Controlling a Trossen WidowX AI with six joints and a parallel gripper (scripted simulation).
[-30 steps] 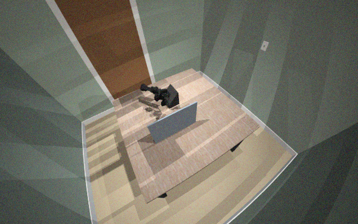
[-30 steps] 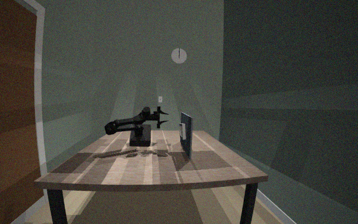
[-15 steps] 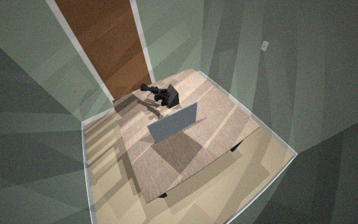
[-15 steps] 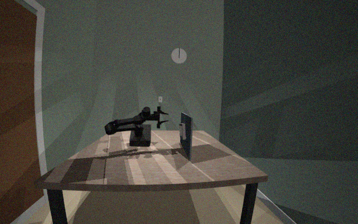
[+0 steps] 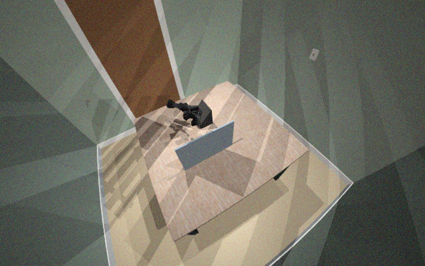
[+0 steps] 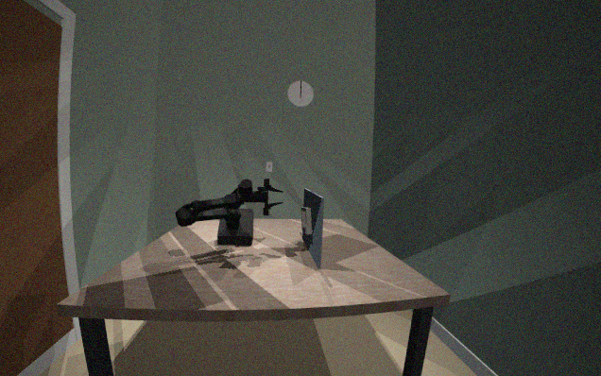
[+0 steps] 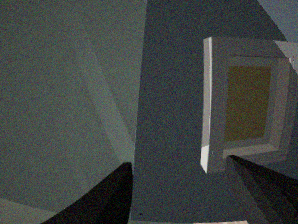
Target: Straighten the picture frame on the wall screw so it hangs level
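The picture frame is 13 cm ahead of my gripper tip, 11 cm below it and 2 cm to the right of it. From my gripper tip the other things lie so: blue-grey wall panel: 14 cm ahead, 12 cm below, 2 cm to the right.
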